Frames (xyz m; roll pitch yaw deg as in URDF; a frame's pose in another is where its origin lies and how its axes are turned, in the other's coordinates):
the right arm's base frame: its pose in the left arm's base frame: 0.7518 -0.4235 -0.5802 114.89 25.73 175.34
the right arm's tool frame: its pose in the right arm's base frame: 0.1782 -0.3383 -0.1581 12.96 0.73 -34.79
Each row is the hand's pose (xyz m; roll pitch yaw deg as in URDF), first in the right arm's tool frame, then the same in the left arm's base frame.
Working: the right arm's tool frame: its pose in the left arm's base frame: 0.6726 -0.7038 -0.8741 145.58 54.87 -158.72

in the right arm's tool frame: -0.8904 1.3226 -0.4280 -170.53 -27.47 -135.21
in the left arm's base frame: 0.0030 -0.0534 0.4875 63.62 -5.32 6.45
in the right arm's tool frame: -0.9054 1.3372 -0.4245 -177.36 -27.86 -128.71
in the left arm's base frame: 0.0018 -0.0388 0.5028 59.95 -0.35 3.52
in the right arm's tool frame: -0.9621 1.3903 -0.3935 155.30 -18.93 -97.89
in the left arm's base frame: 0.0066 0.0289 0.5518 41.28 20.64 -17.77
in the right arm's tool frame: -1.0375 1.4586 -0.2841 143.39 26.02 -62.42
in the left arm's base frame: 0.0435 0.1701 0.5837 2.01 23.03 -79.18
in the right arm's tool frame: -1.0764 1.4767 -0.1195 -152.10 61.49 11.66
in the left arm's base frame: 0.1208 0.3161 0.5433 -1.11 -3.79 -134.01
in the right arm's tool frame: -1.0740 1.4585 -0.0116 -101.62 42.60 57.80
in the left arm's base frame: 0.1785 0.3879 0.4842 16.27 -11.71 -166.42
